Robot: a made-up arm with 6 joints.
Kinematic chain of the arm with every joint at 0, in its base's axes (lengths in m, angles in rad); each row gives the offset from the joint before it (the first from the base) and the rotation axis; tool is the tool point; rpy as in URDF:
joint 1: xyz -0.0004 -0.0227 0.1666 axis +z
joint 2: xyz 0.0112 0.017 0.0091 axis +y
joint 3: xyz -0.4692 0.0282 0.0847 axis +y
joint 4: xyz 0.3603 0.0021 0.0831 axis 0.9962 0 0.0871
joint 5: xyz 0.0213 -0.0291 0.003 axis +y
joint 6: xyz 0.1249 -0.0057 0.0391 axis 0.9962 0 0.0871
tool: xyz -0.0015 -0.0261 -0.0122 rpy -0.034 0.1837 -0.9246
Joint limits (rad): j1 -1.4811..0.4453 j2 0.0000..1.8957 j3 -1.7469..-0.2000 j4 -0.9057..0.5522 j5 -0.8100..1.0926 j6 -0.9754..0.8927
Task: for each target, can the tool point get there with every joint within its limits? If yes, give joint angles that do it. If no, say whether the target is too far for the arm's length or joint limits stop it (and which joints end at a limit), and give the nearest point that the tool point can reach.
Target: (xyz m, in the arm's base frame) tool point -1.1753 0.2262 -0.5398
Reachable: no: too far | nearest point -0.7392 0.1338 0.6395 | short by 1.261 m
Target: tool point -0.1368 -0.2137 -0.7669
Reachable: no: joint limits stop it (at a limit: joint 1, joint 2, joint 3, joint 6) | nearest point 0.0131 -0.2776 0.0723 | short by 0.855 m
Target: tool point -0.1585 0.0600 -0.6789
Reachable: no: joint limits stop it (at a limit: joint 1, joint 2, joint 3, joint 4, joint 6) | nearest point 0.1728 0.0837 0.0834 | short by 0.832 m
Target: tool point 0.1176 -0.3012 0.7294
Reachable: yes | joints -1.1667 1.0079 -1.2269 0.0896 0.7907 0.3169
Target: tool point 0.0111 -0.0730 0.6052
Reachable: yes | joints -0.9878 0.2673 -0.5439 -0.2461 0.4959 -0.8236
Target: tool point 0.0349 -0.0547 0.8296
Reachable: yes | joints -0.3423 0.5391 -1.0130 0.0747 0.0013 -0.5694
